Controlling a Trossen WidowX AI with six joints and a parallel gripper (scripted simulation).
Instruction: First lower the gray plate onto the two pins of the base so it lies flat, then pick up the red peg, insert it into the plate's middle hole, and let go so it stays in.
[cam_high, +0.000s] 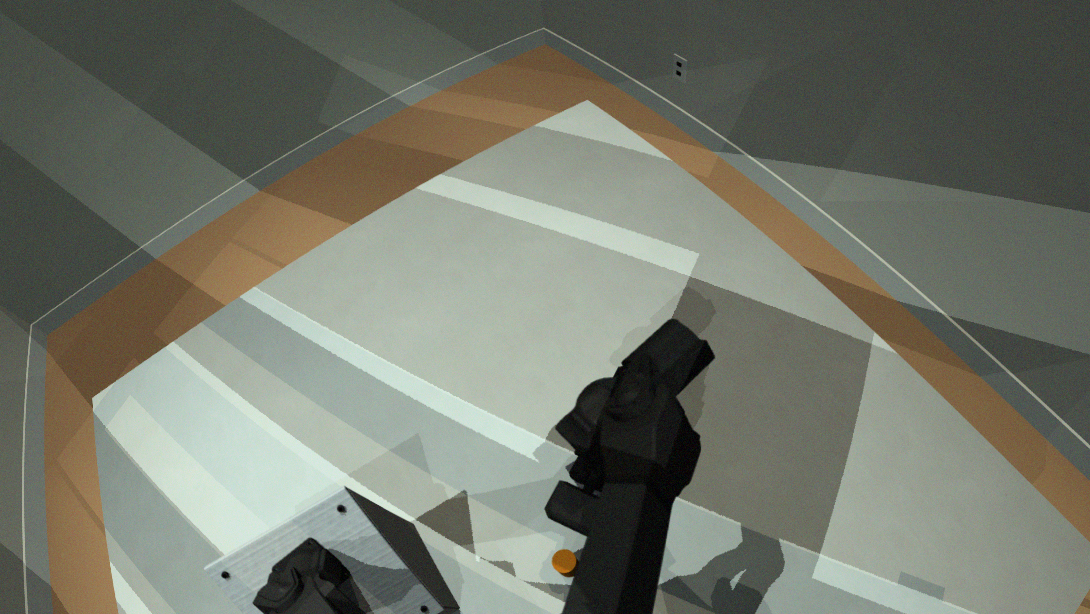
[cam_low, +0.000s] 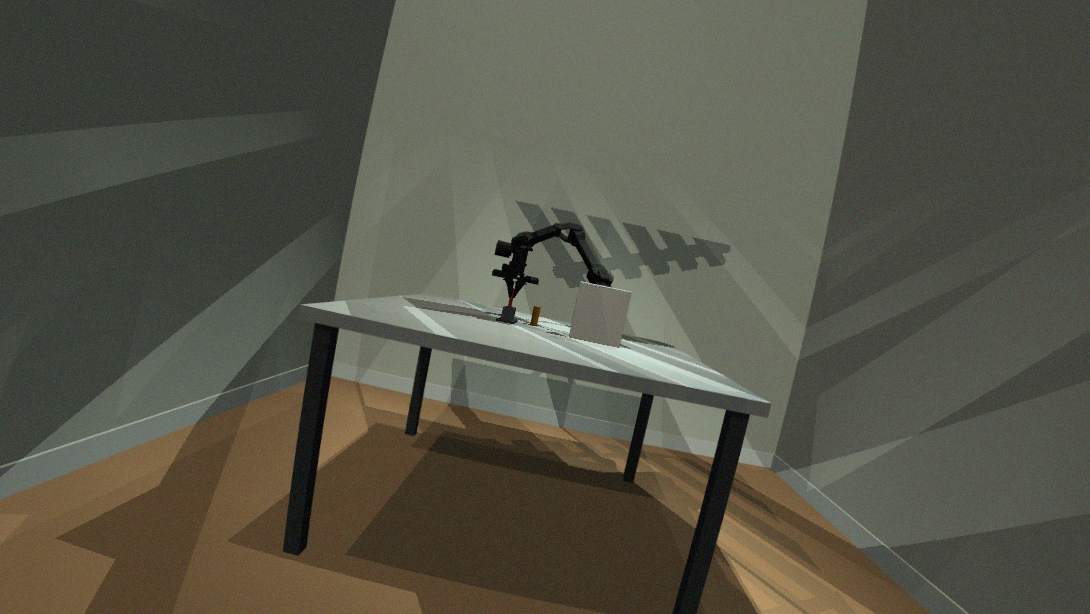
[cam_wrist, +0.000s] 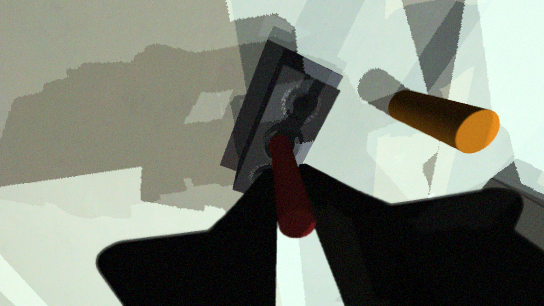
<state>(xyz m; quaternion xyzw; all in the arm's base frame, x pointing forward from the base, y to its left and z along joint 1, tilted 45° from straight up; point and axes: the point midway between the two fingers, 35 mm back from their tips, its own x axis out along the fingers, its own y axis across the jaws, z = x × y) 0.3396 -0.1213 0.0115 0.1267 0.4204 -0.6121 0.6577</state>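
The red peg lies right at my gripper tip. From my gripper tip the other things lie so: base 90 mm below; then orange cylinder 110 mm behind, 60 mm below, 50 mm to the right; then gray plate 50 mm below.
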